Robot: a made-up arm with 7 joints.
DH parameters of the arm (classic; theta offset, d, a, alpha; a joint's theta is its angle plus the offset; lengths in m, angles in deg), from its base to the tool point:
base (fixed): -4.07 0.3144 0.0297 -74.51
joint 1: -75.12 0.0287 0.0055 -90
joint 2: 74 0.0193 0.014 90
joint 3: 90 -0.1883 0.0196 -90
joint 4: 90 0.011 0.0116 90
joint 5: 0 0.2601 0.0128 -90
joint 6: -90 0.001 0.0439 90
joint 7: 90 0.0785 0.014 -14.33
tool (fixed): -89.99 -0.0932 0 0
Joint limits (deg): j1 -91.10..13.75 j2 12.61..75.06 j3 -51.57..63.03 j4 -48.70..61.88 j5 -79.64..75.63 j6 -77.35..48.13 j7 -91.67..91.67
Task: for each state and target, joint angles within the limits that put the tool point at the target. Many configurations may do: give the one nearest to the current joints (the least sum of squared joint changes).
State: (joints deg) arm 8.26 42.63 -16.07 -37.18 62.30 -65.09 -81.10
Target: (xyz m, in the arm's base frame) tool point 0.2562 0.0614 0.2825
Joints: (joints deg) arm 9.82 34.21 27.12 -48.70 54.56 -75.84 -80.94
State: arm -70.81 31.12 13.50 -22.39 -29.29 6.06 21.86
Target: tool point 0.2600 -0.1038 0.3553
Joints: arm -31.03 47.83 -27.51 -48.70 -16.32 -32.30 25.20
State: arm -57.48 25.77 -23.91 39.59 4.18 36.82 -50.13
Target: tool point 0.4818 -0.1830 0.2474
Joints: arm -77.09 12.61 -42.04 39.13 1.44 21.10 -47.28
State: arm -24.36 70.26 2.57 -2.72 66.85 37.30 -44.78
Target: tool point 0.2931 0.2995 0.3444
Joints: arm -5.49 50.56 32.47 -8.98 71.42 48.13 -44.21
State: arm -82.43 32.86 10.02 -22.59 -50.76 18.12 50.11
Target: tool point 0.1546 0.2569 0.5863
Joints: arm -84.52 43.76 52.32 -13.15 -44.68 14.71 50.40
